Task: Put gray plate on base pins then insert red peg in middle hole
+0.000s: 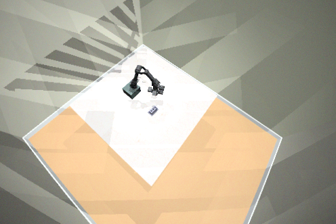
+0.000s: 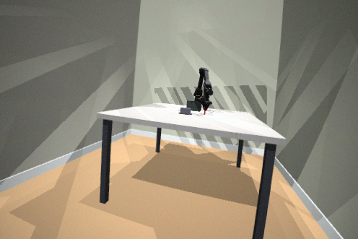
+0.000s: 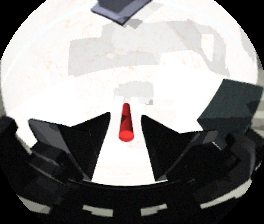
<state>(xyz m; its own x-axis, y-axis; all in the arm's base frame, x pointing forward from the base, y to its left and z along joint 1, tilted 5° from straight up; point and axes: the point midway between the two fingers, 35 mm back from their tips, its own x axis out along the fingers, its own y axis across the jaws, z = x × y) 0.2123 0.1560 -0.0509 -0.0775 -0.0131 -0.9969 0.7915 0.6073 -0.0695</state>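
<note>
Right now my gripper tip is 15 cm to the left of the gray plate and 14 cm short of it. From my gripper tip the other things lie so: base 15 cm to the right, 14 cm ahead, 3 cm below; red peg right at my gripper tip.
</note>
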